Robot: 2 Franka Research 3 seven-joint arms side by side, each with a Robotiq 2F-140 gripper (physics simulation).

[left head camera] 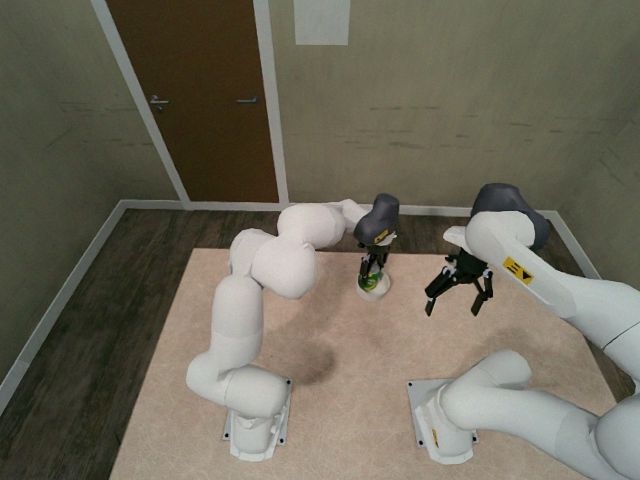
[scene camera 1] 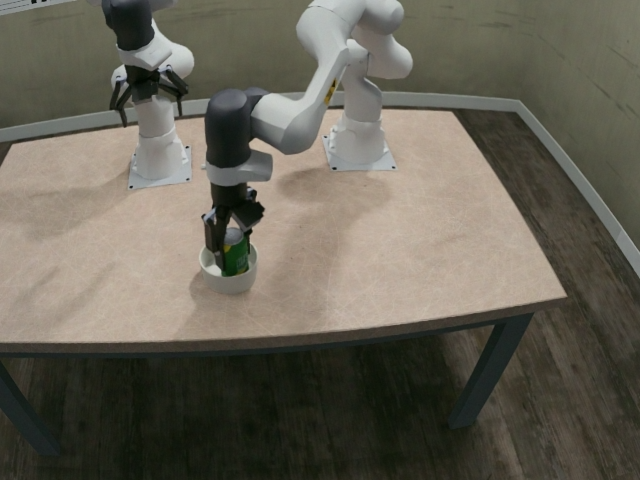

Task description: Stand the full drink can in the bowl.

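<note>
A green drink can (left head camera: pixel 370 281) (scene camera 1: pixel 236 257) with a silver top is upright inside the white bowl (left head camera: pixel 373 296) (scene camera 1: pixel 229 283); its lower end is hidden by the rim, so whether it touches the bottom cannot be told. My left gripper (left head camera: pixel 371 276) (scene camera 1: pixel 235 255) points down over the bowl and is shut on the can, a finger on each side of it. My right gripper (left head camera: pixel 452 308) (scene camera 1: pixel 151 117) is open and empty, raised above the table, to the right of the bowl in the left head camera and at the upper left in scene camera 1.
The bowl stands on the pale table (left head camera: pixel 361 372) (scene camera 1: pixel 387 248), near the table edge that is at the front in scene camera 1. The left arm reaches over the table to the bowl. Both arm bases stand near the opposite edge. A wall with a brown door (left head camera: pixel 201 103) is behind.
</note>
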